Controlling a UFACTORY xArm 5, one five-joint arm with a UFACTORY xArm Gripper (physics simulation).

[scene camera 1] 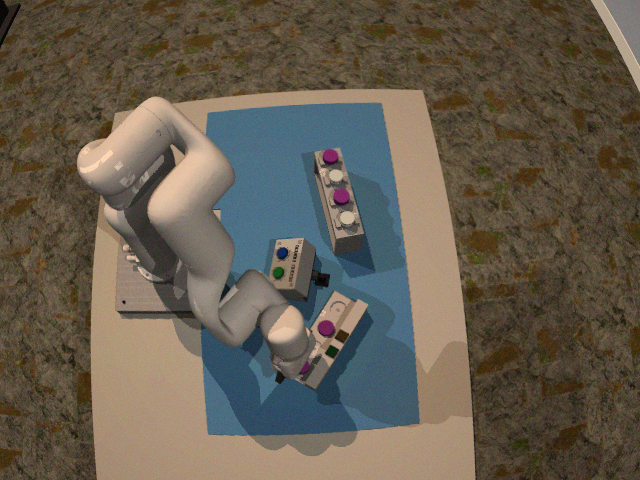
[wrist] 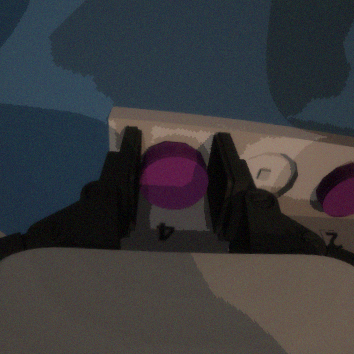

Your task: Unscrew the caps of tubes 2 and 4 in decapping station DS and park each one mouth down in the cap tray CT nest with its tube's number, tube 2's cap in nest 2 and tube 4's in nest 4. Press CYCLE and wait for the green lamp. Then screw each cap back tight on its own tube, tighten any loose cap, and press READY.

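Frame: origin at the arm's base, x down, y left, z ahead, level; centimetres.
Where they show: gripper, fingertip midpoint: (wrist: pixel 175 154); arm's base, link origin: (scene camera 1: pixel 159 257).
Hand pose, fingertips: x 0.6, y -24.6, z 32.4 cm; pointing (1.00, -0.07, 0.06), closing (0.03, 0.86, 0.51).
Observation:
Things, the pixels of their top centre, and the offset from my fingertips. "*": a spot on its surface instead.
- cap tray, top centre: (wrist: pixel 321 259) (scene camera 1: pixel 325 337) dx -4.1, dy +5.2, dz +6.1 cm
- second purple cap, top centre: (wrist: pixel 349 197) (scene camera 1: pixel 326 327) dx -0.8, dy +8.1, dz +6.5 cm
- nest, surface spot: (wrist: pixel 291 172) * dx +0.6, dy +5.3, dz +4.4 cm
- decapping station, surface spot: (scene camera 1: pixel 349 242) * dx -4.7, dy +26.1, dz +11.8 cm
- control box, top centre: (scene camera 1: pixel 291 261) dx -7.1, dy +21.0, dz -0.7 cm
- blue button, top centre: (scene camera 1: pixel 282 251) dx -6.2, dy +23.6, dz -2.5 cm
- green button, top centre: (scene camera 1: pixel 278 271) dx -6.2, dy +19.2, dz -3.3 cm
- small black block, surface spot: (scene camera 1: pixel 322 279) * dx +0.2, dy +19.5, dz +5.9 cm
- dark brown square, surface spot: (scene camera 1: pixel 341 335) * dx -4.1, dy +5.5, dz +9.5 cm
- dark green square, surface spot: (scene camera 1: pixel 331 351) * dx -4.1, dy +2.0, dz +7.3 cm
My gripper (wrist: pixel 175 154) is shut on a purple cap (scene camera 1: pixel 303 367) (wrist: pixel 174 175) at the nest marked 4 of the cap tray (scene camera 1: pixel 356 311) (wrist: pixel 225 126). Whether the cap touches the nest is hidden. A second purple cap (scene camera 1: pixel 326 328) (wrist: pixel 342 194) sits in nest 2. The nest (wrist: pixel 291 172) between them holds no cap. The decapping station (scene camera 1: pixel 349 242) stands at the upper right. Two of its tubes show purple caps (scene camera 1: pixel 330 156) (scene camera 1: pixel 341 196); the two alternating with them show pale round tops (scene camera 1: pixel 336 176) (scene camera 1: pixel 347 218).
A control box (scene camera 1: pixel 305 271) with a blue button (scene camera 1: pixel 282 252) and a green button (scene camera 1: pixel 278 272) stands between tray and station. A small black block (scene camera 1: pixel 322 279) is at its side. A dark brown square (scene camera 1: pixel 341 335) and a dark green square (scene camera 1: pixel 331 351) show on the tray.

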